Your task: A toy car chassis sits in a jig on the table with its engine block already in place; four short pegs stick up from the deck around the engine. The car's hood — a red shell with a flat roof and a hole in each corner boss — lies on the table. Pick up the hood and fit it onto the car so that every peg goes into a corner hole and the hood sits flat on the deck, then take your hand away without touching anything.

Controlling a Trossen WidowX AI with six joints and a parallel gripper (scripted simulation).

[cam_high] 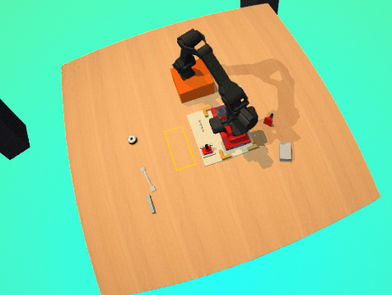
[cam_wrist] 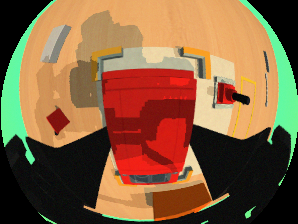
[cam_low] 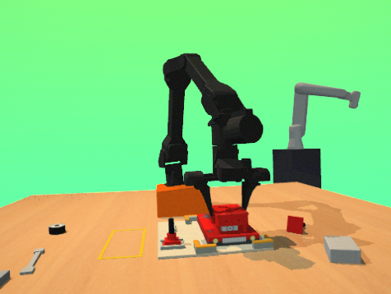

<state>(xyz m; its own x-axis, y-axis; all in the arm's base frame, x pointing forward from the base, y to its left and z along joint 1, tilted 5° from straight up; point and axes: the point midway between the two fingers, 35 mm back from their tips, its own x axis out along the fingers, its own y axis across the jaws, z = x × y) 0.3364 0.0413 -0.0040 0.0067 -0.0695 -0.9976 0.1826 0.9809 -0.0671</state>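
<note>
Now: gripper tip 30 mm above the grey engine block. Also, from my gripper tip: black wheel: 390 mm to the right, 200 mm behind, 40 mm below; red hood: right at my gripper tip.
</note>
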